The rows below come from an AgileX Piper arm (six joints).
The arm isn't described. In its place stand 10 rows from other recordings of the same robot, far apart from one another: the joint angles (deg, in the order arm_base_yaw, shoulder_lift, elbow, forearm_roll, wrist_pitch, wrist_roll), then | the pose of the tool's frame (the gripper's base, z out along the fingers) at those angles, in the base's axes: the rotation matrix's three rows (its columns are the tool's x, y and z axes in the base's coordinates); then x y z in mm.
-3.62 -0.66 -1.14 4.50 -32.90 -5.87 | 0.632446, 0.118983, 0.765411; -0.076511, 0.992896, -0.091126; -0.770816, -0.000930, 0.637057; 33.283, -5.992, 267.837
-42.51 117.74 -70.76 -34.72 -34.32 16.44 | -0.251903, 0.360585, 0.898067; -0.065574, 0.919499, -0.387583; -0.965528, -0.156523, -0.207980; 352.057, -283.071, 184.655
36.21 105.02 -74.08 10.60 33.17 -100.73 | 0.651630, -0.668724, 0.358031; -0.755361, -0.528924, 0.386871; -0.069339, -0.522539, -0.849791; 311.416, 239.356, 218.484
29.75 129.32 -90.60 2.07 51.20 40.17 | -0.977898, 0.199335, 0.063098; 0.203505, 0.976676, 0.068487; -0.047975, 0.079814, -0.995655; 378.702, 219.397, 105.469
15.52 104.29 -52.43 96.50 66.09 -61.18 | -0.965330, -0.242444, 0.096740; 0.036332, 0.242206, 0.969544; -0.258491, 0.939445, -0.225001; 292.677, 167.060, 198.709
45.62 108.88 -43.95 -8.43 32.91 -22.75 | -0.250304, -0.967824, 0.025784; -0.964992, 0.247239, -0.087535; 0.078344, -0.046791, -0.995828; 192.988, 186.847, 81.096
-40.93 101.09 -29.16 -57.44 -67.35 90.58 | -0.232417, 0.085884, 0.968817; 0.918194, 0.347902, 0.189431; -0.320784, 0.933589, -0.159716; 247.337, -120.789, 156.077
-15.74 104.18 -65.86 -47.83 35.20 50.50 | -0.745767, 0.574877, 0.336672; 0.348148, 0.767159, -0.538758; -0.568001, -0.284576, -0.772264; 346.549, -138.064, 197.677
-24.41 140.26 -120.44 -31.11 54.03 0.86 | -0.951417, 0.247761, 0.182811; 0.112662, 0.832677, -0.542178; -0.286553, -0.495241, -0.820136; 462.718, -251.784, 156.314
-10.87 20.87 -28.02 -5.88 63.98 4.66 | -0.761523, 0.271524, 0.588522; 0.182913, 0.961142, -0.206755; -0.621792, -0.049800, -0.781597; 44.122, -17.003, 262.815
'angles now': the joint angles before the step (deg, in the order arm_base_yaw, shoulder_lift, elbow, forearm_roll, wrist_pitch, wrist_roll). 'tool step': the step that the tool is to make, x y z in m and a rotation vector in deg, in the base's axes. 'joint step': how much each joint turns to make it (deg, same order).
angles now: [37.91 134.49 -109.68 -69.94 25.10 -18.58]
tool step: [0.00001 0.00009 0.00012 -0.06 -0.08 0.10]
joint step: [0.00 -0.01 0.01 -0.13 -0.07 0.01]
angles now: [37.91 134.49 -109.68 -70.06 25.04 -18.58]
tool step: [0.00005 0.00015 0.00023 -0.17 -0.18 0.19]
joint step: [0.00 -0.01 0.00 -0.30 -0.10 0.01]
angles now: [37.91 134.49 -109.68 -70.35 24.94 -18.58]
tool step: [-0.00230 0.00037 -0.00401 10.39 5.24 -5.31]
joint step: [0.00 0.00 -0.04 7.25 0.17 5.84]
